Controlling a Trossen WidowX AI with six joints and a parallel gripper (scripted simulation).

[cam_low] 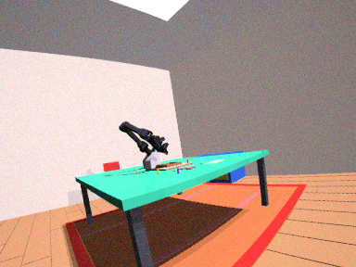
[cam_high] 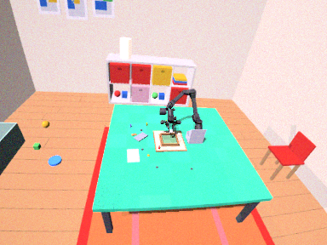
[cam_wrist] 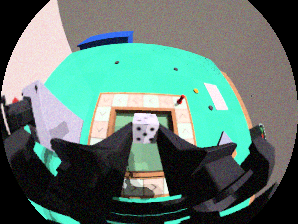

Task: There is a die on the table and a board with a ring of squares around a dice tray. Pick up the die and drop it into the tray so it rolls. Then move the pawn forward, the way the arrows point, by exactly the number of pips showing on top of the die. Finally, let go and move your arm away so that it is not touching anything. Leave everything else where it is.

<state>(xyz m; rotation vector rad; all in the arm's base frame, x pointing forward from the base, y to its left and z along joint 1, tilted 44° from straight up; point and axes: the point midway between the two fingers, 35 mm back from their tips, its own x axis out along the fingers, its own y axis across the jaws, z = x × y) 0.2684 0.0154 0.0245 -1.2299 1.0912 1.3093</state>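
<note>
Right now my gripper tip is right at the die. Also, from my gripper tip: green dice tray: 110 mm below; red pawn: 100 mm ahead, 120 mm to the left, 90 mm below; grey card: 270 mm ahead, 40 mm to the right, 110 mm below.
</note>
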